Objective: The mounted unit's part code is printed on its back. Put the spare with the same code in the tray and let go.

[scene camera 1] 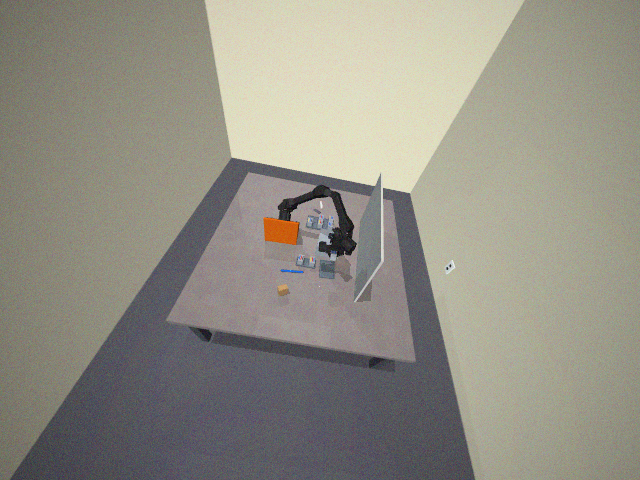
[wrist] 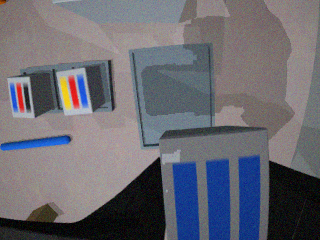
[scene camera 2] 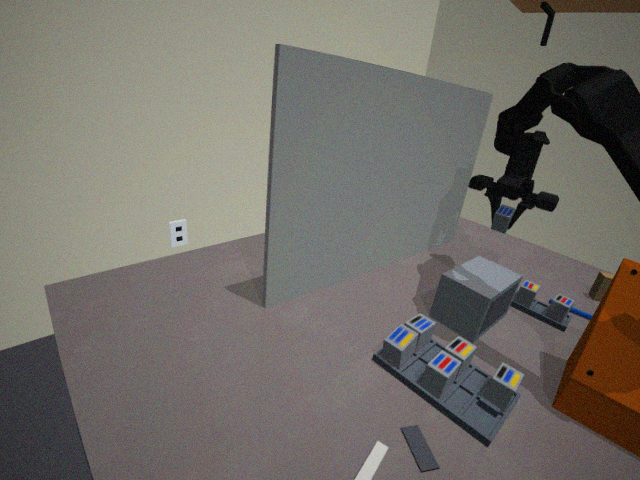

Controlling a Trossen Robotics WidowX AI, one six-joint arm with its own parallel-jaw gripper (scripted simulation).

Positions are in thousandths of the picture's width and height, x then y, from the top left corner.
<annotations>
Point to a tall panel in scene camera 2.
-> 576, 345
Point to a grey mounted unit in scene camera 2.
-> At 737, 622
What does the gripper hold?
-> A grey spare.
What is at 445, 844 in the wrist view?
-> The gripper.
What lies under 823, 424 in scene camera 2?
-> The gripper.
</annotations>
